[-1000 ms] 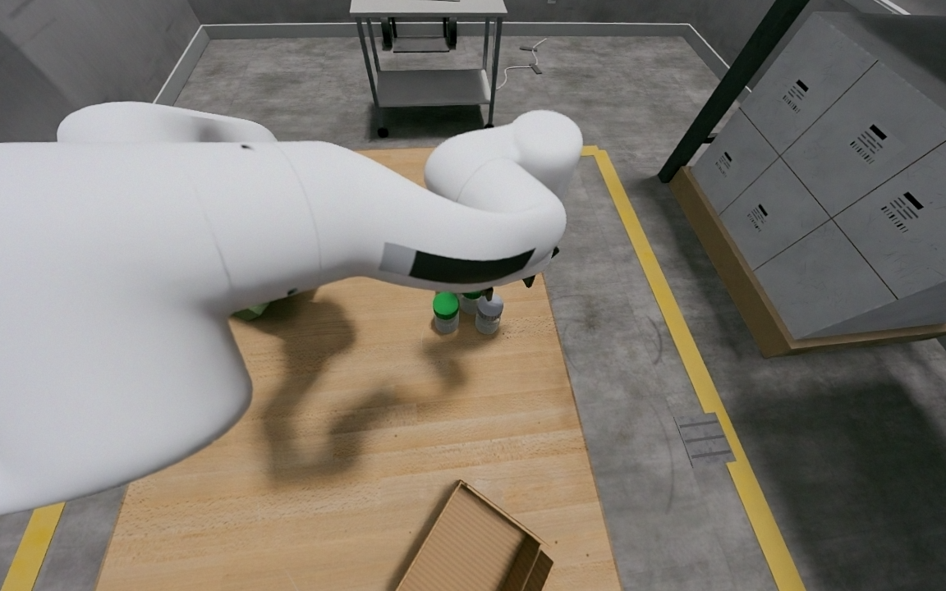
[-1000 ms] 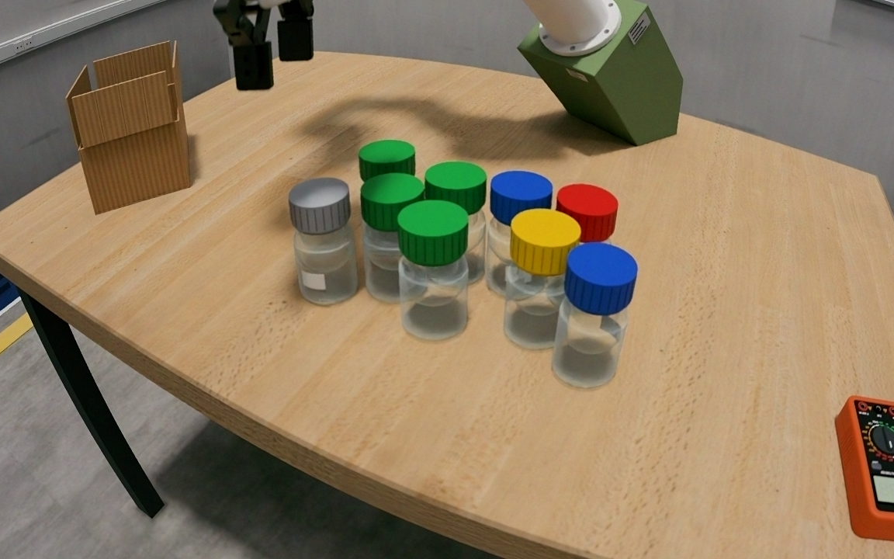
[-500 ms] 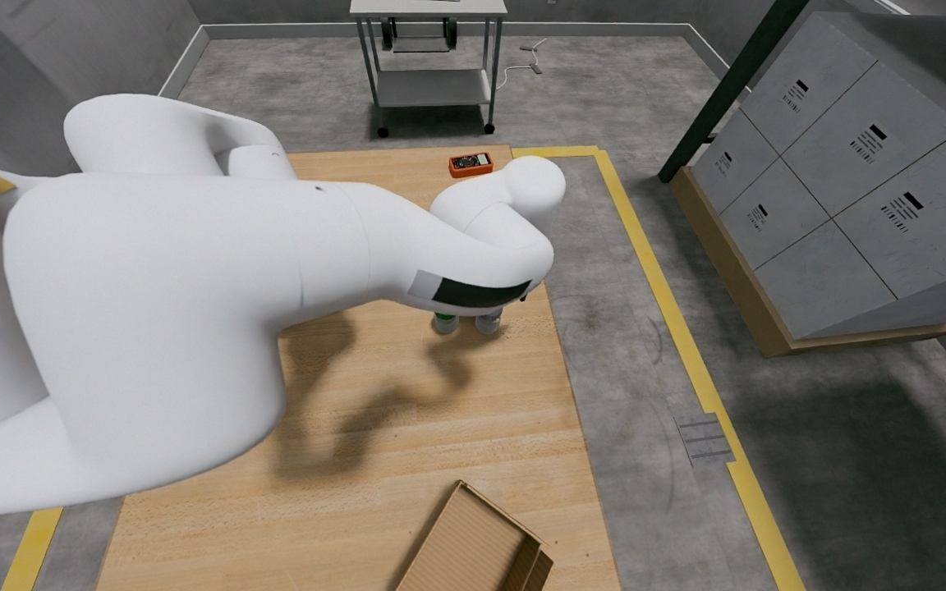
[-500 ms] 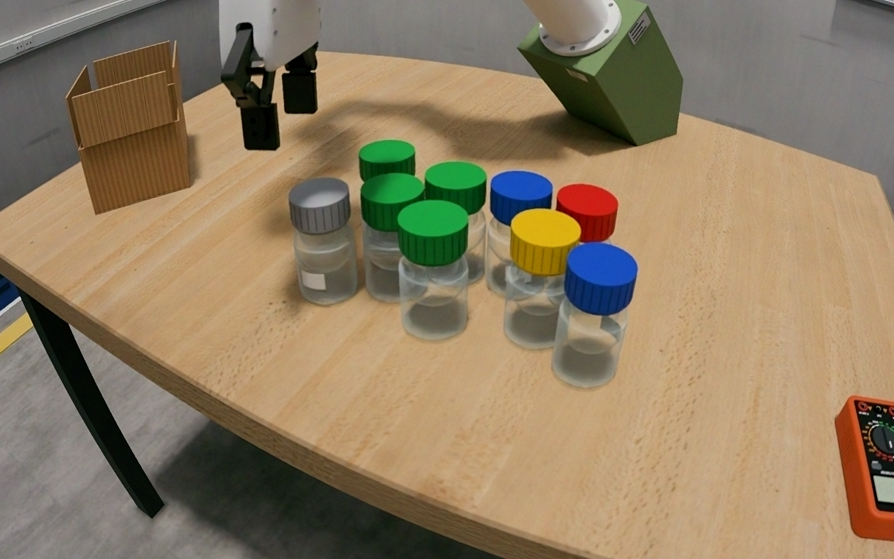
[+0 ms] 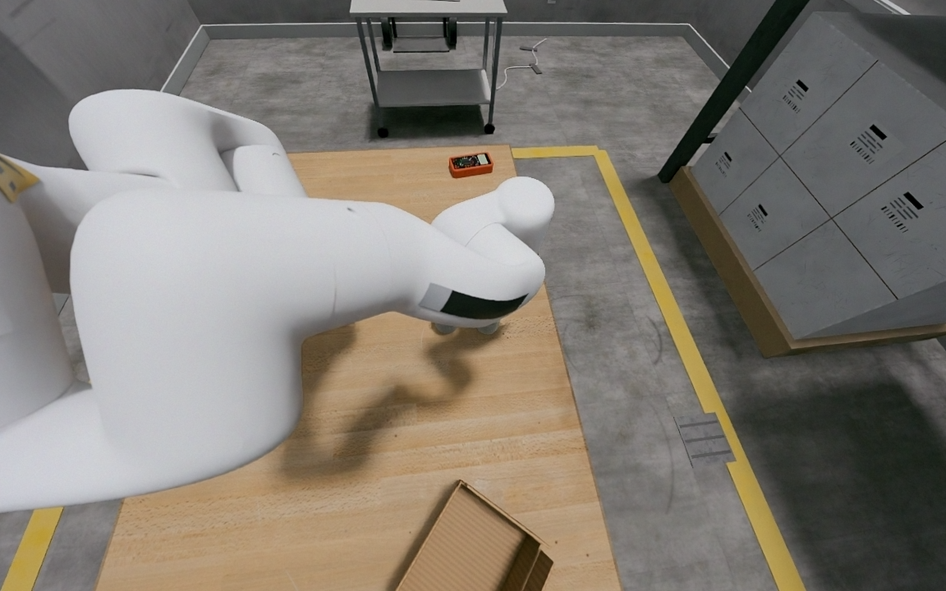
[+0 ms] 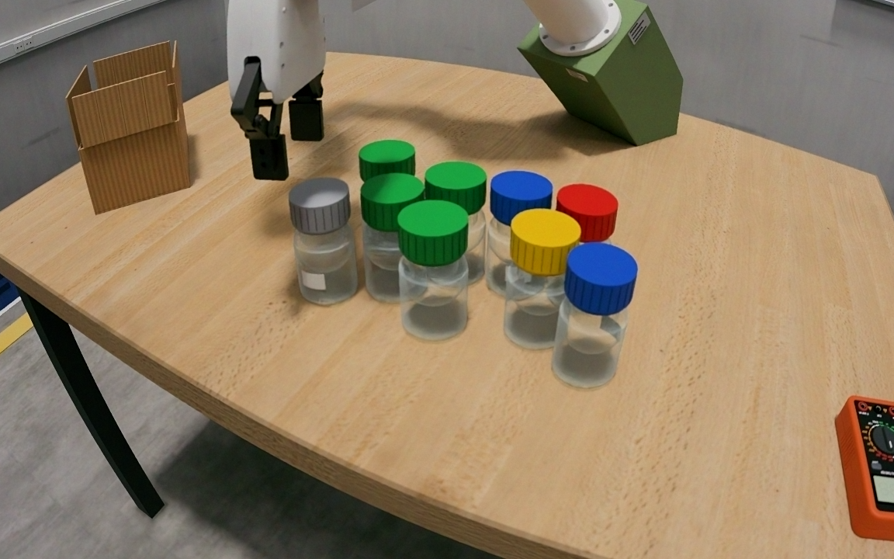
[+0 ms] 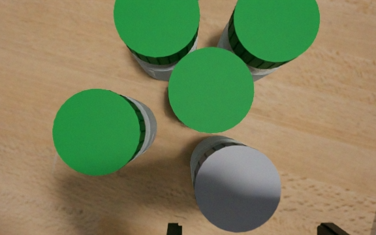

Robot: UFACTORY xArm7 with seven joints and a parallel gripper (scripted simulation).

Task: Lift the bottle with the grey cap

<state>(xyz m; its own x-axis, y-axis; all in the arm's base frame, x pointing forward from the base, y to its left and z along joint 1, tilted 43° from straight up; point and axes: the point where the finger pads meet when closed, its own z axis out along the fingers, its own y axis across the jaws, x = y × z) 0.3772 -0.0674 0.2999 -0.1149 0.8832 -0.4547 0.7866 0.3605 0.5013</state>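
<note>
Now: the grey-capped bottle 10 cm below my hand and 2 cm to the left of it. Also, from my hand: orange multimeter 55 cm to the left, 13 cm below, 8 cm ahead; then yellow-capped bottle 22 cm to the left, 10 cm below, 1 cm behind; then red-capped bottle 24 cm to the left, 10 cm below, 7 cm behind.
</note>
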